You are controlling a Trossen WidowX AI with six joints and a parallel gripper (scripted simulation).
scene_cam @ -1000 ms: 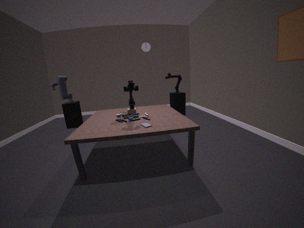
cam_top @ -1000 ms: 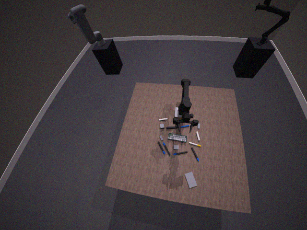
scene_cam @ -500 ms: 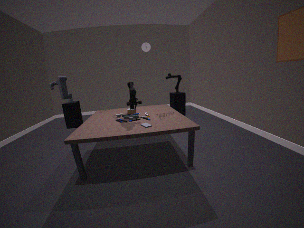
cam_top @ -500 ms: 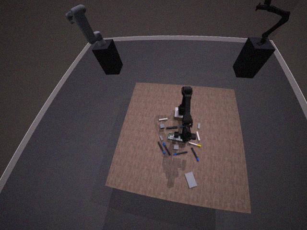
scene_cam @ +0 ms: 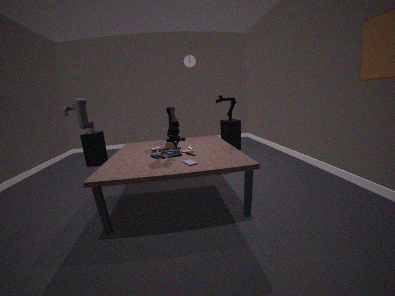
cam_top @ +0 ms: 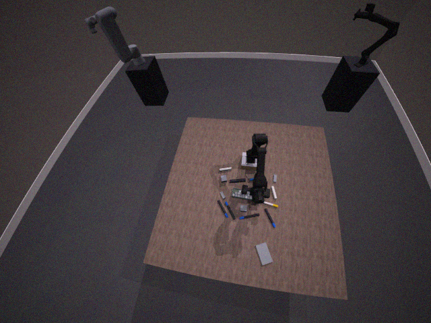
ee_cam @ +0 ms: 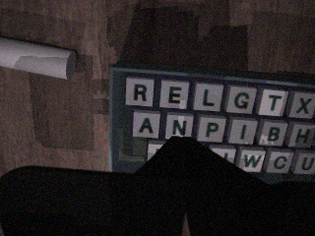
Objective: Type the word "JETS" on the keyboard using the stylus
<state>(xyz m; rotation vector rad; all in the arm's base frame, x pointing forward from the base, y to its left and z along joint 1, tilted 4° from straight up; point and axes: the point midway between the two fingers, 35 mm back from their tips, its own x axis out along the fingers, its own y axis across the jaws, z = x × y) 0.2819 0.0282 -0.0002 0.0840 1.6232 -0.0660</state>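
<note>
Now: the blue stylus 150 mm behind my gripper tip, 50 mm to the left of it and 30 mm below it. Also, from my gripper tip: yellow marker: 130 mm to the left, 50 mm ahead, 30 mm below; black bar: 120 mm to the right, 120 mm behind, 30 mm below; grey block: 100 mm ahead, 70 mm to the right, 30 mm below.
</note>
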